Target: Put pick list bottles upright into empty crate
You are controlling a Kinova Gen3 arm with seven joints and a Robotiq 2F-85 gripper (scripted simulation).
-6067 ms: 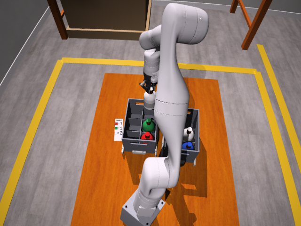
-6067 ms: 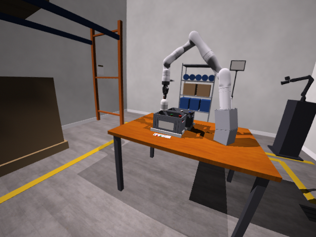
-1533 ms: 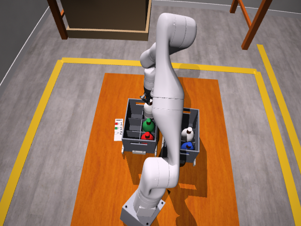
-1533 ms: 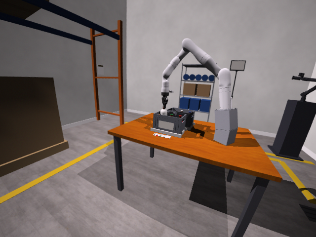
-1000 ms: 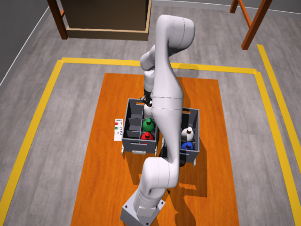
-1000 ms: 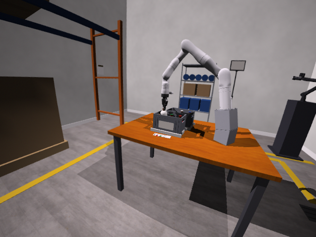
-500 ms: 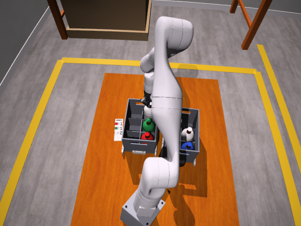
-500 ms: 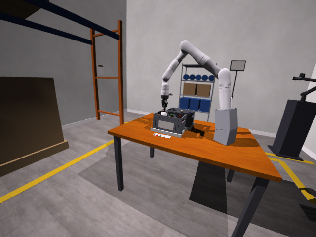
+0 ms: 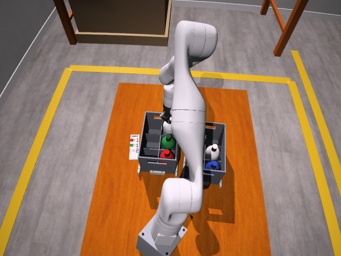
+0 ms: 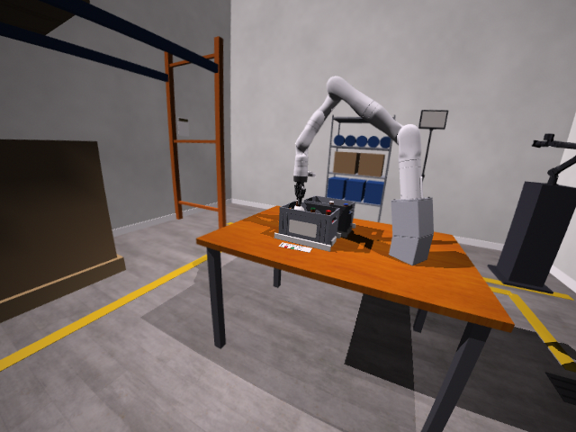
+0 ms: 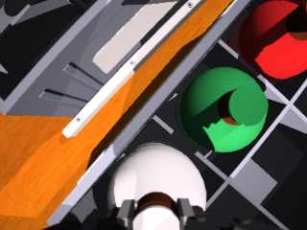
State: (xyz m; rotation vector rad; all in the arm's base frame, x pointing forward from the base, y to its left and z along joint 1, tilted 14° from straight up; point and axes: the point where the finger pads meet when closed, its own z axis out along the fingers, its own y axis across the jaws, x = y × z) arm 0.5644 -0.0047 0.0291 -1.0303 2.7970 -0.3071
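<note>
Right now the green bottle is 100 mm below my hand, 90 mm behind it and 10 mm to the left of it. The rest, counted from my hand: pick list (200 mm to the left, 190 mm below, 70 mm behind); then blue bottle (230 mm behind, 220 mm to the right, 100 mm below); then red bottle (180 mm behind, 100 mm below, 10 mm to the left).
</note>
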